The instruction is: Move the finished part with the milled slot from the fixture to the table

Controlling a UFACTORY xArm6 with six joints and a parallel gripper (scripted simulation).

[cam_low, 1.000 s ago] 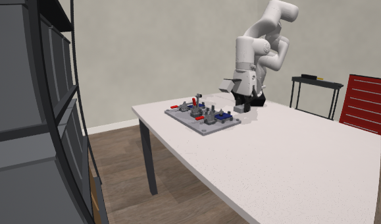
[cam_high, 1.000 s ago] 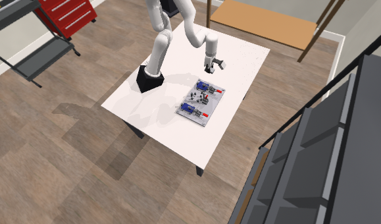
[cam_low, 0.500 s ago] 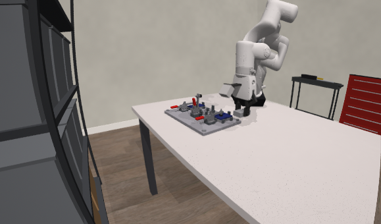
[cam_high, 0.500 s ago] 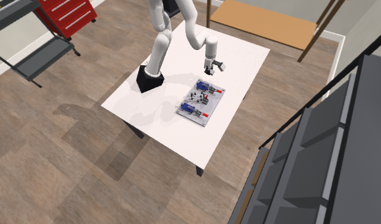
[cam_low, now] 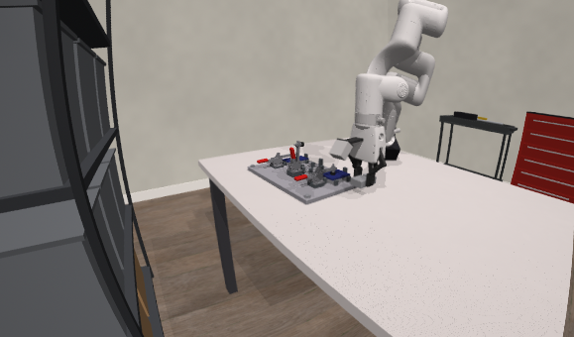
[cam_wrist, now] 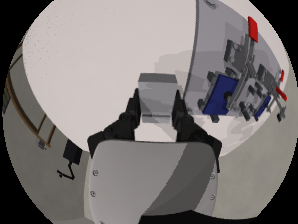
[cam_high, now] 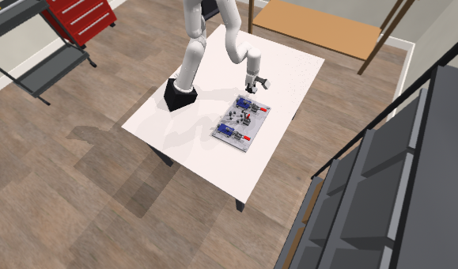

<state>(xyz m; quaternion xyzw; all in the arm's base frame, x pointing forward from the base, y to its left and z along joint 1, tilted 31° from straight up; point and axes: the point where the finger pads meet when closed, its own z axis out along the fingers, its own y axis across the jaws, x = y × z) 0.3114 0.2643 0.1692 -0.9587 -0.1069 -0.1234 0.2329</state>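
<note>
My hand is 3 cm short of the blue blank, 11 cm to the left of it and 3 cm above it. Also, from my hand: grey finished part: 1 cm behind, 1 cm below; then grey fixture plate: 11 cm ahead, 20 cm to the right, 5 cm below.
</note>
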